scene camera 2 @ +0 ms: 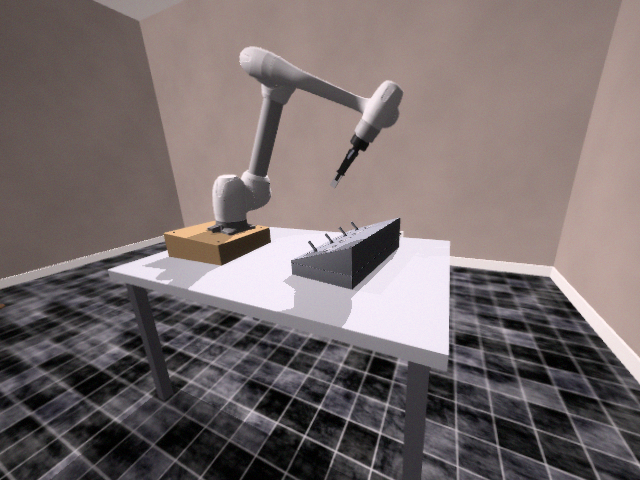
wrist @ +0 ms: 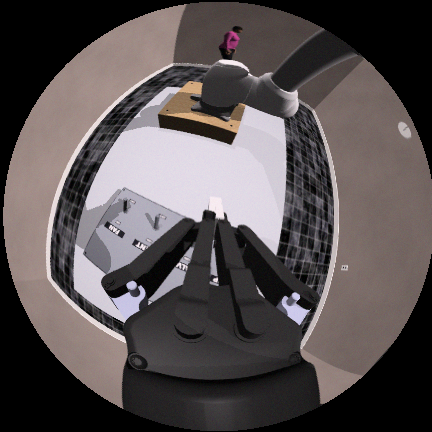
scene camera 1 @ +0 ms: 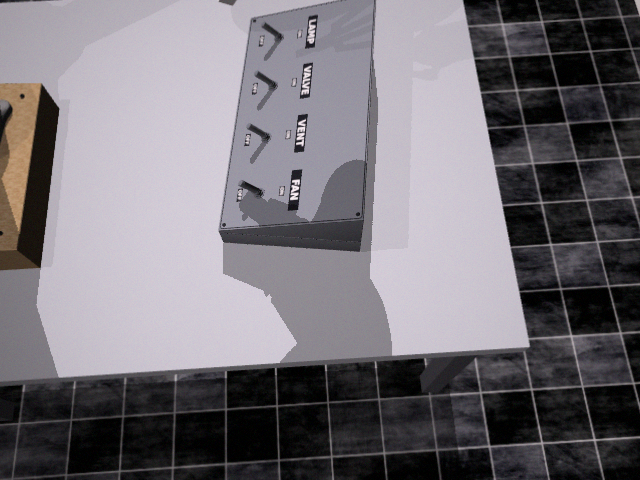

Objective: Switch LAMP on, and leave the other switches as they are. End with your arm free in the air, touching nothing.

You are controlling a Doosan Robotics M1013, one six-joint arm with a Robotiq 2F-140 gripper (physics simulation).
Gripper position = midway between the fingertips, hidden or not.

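Observation:
You'd see the gripper [wrist: 213, 205] here, and there's a grey sloped switch panel [wrist: 120, 235] along with it.

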